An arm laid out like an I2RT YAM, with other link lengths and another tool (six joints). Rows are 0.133 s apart.
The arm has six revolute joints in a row. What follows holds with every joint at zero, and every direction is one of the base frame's. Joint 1 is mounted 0.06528 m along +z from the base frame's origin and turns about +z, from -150 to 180 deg. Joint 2 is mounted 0.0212 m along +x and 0.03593 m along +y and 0.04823 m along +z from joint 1 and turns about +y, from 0 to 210 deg. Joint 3 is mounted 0.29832 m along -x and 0.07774 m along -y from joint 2 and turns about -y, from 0 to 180 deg. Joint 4 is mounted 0.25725 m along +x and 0.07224 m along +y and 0.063 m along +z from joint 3 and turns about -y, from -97 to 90 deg. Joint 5 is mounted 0.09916 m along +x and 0.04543 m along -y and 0.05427 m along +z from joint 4 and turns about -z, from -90 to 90 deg. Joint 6 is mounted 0.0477 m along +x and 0.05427 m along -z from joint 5 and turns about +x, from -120 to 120 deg. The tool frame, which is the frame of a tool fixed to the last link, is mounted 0.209 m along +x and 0.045 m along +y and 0.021 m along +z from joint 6; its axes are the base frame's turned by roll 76.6, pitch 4.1 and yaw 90 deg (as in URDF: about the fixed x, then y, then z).
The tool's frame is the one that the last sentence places.
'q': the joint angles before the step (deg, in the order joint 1, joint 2, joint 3, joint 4, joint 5, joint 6). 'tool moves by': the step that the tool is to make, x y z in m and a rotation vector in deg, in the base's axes. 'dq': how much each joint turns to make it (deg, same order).
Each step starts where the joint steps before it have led.
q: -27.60, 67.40, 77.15, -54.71, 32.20, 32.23
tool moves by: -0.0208, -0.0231, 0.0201, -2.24, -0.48, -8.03
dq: 0.00, 2.71, 4.71, -3.79, 6.86, 5.58
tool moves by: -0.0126, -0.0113, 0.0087, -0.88, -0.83, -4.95
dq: -0.01, 1.76, 2.55, -2.58, 3.62, 4.48
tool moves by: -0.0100, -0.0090, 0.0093, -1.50, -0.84, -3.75
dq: 0.01, 1.01, 1.42, -1.13, 3.18, 3.10
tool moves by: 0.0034, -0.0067, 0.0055, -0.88, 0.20, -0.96
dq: 0.00, 1.67, 1.60, 0.14, 1.29, 0.23
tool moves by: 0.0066, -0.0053, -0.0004, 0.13, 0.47, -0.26
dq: -0.17, 1.98, 1.63, -0.13, 0.14, 0.01
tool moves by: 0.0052, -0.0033, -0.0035, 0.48, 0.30, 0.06
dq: -0.27, 1.27, 0.71, 0.13, -0.43, -0.10
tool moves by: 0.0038, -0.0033, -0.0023, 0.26, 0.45, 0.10
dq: -0.31, 1.02, 0.61, 0.21, -0.27, -0.44
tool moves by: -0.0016, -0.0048, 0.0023, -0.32, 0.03, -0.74
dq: -0.51, 0.59, 0.66, 0.06, 0.38, -0.02
